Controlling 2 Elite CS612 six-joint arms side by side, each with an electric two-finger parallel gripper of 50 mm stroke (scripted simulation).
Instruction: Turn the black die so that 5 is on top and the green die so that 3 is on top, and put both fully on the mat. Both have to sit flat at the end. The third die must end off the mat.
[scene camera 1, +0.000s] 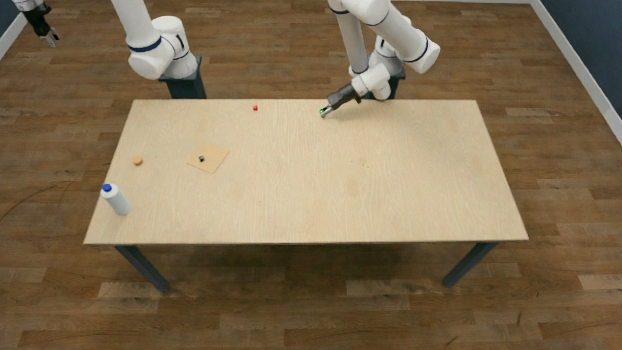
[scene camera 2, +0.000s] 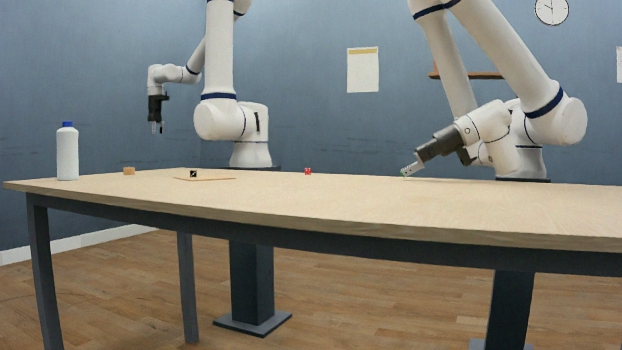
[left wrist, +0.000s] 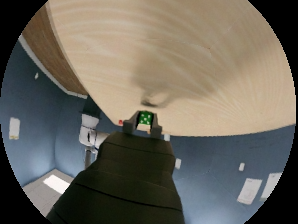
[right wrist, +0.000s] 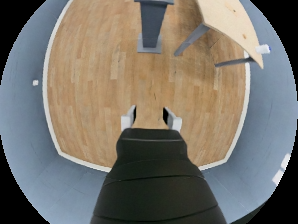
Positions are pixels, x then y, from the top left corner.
Scene:
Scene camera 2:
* my left gripper: 402, 173
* white bottle: 67, 137
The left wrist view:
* my left gripper: 146, 117
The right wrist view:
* my right gripper: 149, 111

